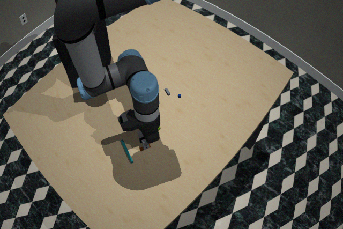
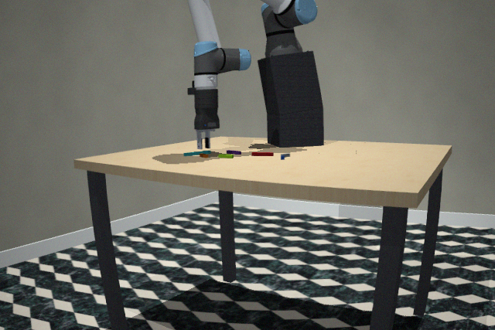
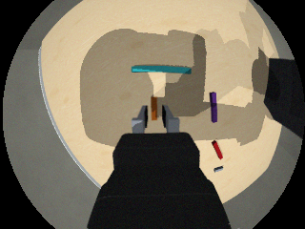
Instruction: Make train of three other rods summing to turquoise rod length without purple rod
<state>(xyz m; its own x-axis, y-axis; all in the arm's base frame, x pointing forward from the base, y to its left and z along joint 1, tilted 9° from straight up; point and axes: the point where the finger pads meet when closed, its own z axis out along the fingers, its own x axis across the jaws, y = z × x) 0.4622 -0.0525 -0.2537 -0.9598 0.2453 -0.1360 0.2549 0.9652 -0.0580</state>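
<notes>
Right now the orange rod is 4 cm below my hand. The rest, counted from my hand: lime rod: 7 cm to the left, 4 cm below, 3 cm behind; purple rod: 11 cm behind, 4 cm below, 3 cm to the left; turquoise rod: 6 cm to the right, 4 cm below, 3 cm behind.
</notes>
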